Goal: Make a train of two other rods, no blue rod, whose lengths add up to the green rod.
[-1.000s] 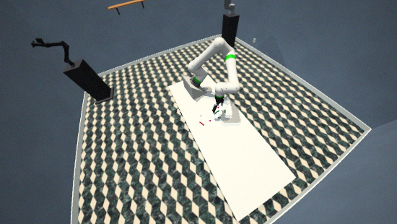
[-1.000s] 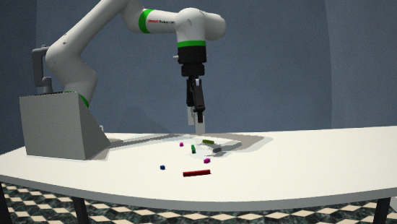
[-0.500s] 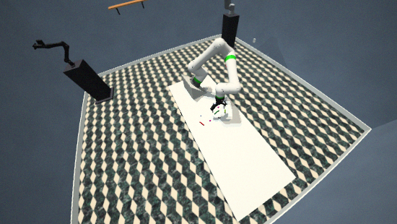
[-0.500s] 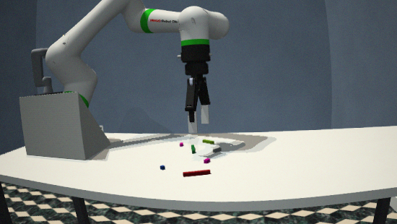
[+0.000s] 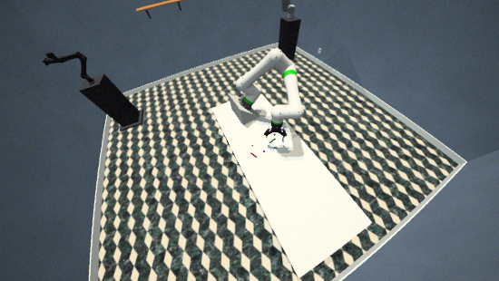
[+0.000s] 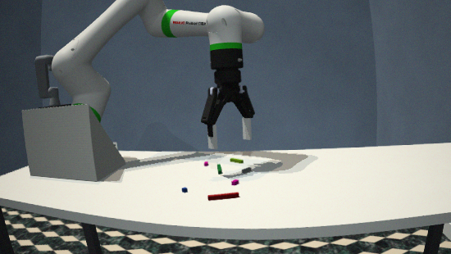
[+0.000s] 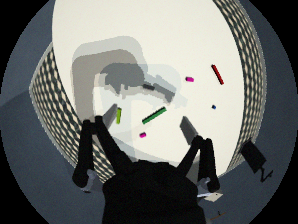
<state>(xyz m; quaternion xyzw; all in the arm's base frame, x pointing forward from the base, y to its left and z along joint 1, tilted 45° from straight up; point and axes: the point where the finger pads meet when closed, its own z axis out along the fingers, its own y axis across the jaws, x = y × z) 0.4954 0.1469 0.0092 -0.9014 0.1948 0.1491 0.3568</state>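
My hand is 40 mm short of the grey rod, 10 mm to the left of it and 90 mm above it. Round my hand: blue rod 70 mm behind, 200 mm to the right, 90 mm below; then green rod 40 mm behind, 90 mm below; then lime rod 10 mm behind, 100 mm to the left, 90 mm below.
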